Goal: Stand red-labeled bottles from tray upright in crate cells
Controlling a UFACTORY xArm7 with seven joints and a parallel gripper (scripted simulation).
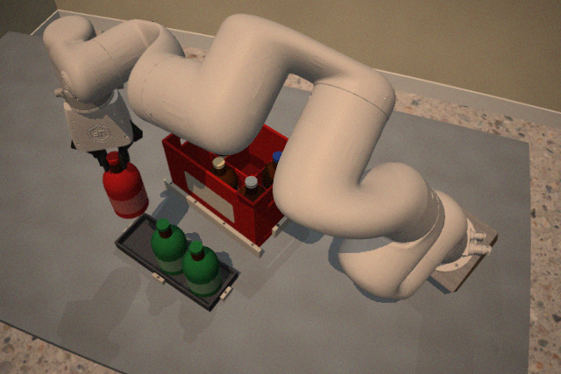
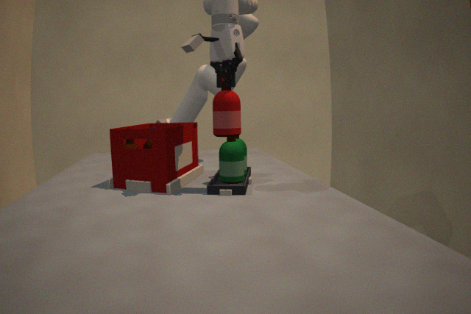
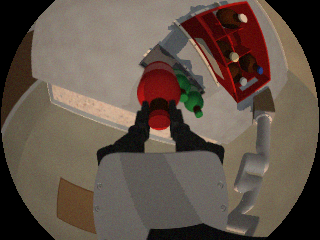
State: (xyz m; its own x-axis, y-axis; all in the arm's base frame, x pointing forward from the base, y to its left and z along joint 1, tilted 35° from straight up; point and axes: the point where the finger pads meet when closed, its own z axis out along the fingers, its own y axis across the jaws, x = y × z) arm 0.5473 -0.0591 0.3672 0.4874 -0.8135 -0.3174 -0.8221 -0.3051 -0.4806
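My gripper is now 7 cm above the red-labeled bottle. The rest, counted from my hand: tray 29 cm below, 9 cm behind, 2 cm to the left; then crate 22 cm below, 20 cm to the right, 15 cm behind.
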